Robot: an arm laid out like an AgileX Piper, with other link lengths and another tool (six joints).
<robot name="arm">
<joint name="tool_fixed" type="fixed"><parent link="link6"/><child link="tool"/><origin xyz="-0.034 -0.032 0.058" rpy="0 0.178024 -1.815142"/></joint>
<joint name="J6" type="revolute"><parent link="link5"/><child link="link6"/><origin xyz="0 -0.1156 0" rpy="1.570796 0 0"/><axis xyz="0 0 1"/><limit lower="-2.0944" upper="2.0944"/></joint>
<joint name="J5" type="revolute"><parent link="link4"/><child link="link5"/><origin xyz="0 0 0" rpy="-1.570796 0 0"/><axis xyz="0 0 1"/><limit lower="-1.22" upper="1.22"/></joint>
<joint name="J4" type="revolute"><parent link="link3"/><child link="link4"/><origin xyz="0.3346 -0.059 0" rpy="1.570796 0 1.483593"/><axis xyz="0 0 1"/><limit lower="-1.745" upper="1.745"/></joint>
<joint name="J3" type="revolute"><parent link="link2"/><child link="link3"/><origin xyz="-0.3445 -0.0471 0" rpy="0 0 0"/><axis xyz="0 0 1"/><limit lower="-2.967" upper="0"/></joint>
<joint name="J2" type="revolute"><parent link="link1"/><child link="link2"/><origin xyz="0 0 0" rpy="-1.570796 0 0"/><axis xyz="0 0 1"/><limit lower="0" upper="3.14"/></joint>
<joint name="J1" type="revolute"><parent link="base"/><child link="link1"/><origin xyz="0 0 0.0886" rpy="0 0 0"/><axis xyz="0 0 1"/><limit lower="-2.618" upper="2.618"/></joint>
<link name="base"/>
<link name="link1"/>
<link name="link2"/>
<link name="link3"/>
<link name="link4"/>
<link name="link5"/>
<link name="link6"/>
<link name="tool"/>
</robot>
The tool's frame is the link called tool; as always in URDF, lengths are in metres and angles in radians.
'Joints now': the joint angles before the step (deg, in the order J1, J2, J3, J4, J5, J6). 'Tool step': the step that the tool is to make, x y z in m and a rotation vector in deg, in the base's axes. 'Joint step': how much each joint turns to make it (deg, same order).
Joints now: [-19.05, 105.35, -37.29, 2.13, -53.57, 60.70]
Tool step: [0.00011, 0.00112, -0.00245, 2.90, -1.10, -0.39]
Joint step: [0.00, 0.01, 0.00, -0.16, -0.01, 3.22]
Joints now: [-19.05, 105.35, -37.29, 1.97, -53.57, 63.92]
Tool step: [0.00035, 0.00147, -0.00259, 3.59, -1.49, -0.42]
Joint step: [-0.05, 0.01, 0.00, -0.34, -0.13, 4.09]
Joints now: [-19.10, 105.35, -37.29, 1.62, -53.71, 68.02]
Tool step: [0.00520, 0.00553, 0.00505, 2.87, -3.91, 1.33]
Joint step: [0.00, 0.01, 0.00, -2.30, -2.73, 5.10]
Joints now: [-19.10, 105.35, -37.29, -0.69, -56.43, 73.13]
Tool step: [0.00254, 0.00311, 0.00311, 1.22, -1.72, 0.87]
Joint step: [0.00, -0.11, 0.00, -1.23, -1.16, 2.26]
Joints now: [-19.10, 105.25, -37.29, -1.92, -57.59, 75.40]
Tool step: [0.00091, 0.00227, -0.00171, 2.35, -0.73, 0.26]
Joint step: [0.00, -0.01, 0.00, -0.58, 0.00, 2.74]
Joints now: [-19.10, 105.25, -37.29, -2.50, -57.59, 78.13]
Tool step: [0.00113, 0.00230, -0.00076, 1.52, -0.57, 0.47]
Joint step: [0.00, -0.01, 0.00, -0.73, -0.11, 1.96]
